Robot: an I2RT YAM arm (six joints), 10 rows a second.
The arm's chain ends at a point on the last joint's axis. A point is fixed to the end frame.
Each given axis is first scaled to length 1.
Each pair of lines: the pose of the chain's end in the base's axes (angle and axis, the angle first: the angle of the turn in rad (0 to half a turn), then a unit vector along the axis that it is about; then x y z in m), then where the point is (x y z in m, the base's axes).
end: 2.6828, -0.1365, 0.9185, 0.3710, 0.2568, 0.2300, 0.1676
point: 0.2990 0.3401 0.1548
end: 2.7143, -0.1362, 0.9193, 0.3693, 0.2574, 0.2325, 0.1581
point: 0.2981 0.3429 0.1433
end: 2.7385, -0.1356, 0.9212, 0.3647, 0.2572, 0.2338, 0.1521
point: 0.2969 0.3442 0.1350
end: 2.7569, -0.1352, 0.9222, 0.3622, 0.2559, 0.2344, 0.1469
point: 0.2948 0.3448 0.1283
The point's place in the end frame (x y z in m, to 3 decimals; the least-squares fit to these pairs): -0.038 0.053 0.099
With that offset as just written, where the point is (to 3 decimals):
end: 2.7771, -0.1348, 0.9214, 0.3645, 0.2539, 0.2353, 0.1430
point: 0.292 0.346 0.124
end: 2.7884, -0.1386, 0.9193, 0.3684, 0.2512, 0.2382, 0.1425
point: 0.287 0.350 0.124
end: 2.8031, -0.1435, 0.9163, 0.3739, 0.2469, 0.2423, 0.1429
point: 0.281 0.354 0.125
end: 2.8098, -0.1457, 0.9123, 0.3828, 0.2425, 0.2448, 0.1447
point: 0.275 0.358 0.128
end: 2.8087, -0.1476, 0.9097, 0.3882, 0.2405, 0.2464, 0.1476
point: 0.273 0.359 0.132
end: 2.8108, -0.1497, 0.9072, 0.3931, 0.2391, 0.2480, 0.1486
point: 0.270 0.361 0.134
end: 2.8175, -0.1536, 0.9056, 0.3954, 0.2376, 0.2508, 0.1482
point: 0.268 0.365 0.134
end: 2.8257, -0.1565, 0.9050, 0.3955, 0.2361, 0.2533, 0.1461
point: 0.265 0.367 0.132
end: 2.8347, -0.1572, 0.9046, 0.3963, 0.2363, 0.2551, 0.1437
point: 0.265 0.369 0.129
